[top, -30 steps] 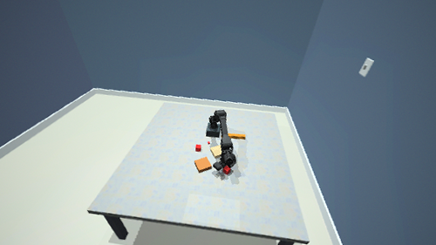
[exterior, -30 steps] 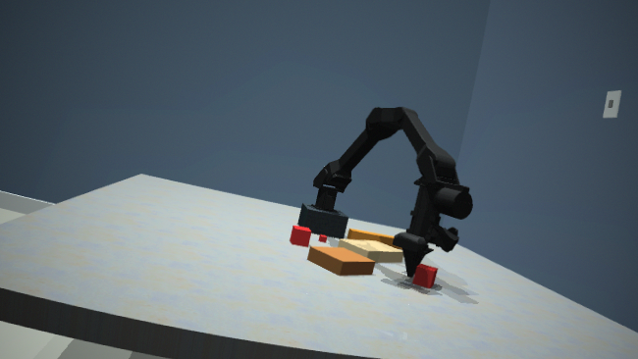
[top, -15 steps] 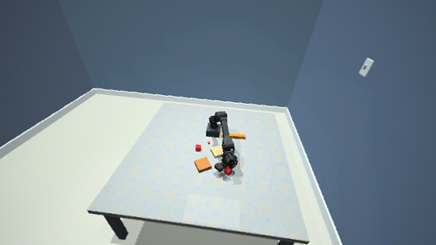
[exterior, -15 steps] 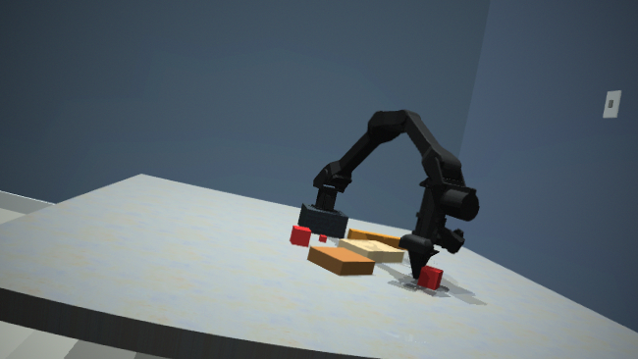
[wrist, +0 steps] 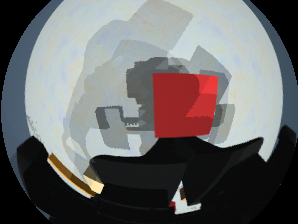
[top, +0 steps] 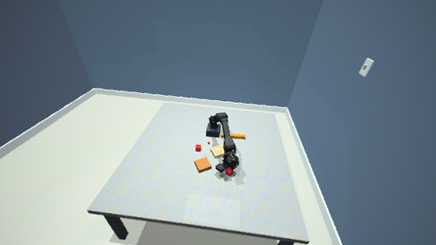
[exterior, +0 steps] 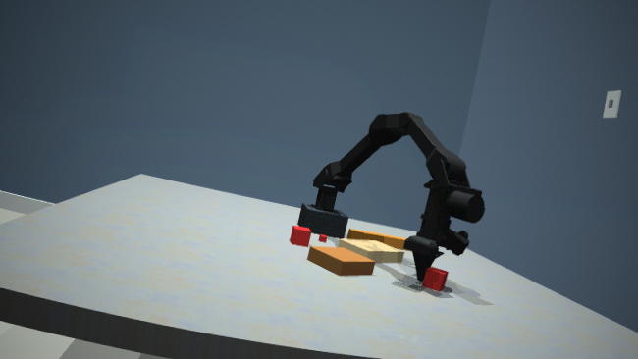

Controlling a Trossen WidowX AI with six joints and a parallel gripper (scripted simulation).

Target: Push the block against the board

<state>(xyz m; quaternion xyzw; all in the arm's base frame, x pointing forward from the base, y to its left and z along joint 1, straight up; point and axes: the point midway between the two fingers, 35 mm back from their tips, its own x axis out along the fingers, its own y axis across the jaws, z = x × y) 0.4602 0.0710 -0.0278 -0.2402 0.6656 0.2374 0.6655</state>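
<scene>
My gripper tip is now 200 mm past the cream flat block, 30 mm to the left of it and 10 mm below it. From my gripper tip the other things lie so: tiny red piece (300 mm behind, 120 mm to the right); brown flat square block (180 mm to the right, 50 mm behind, 10 mm above); orange board (380 mm behind, 110 mm to the left, 10 mm above).
</scene>
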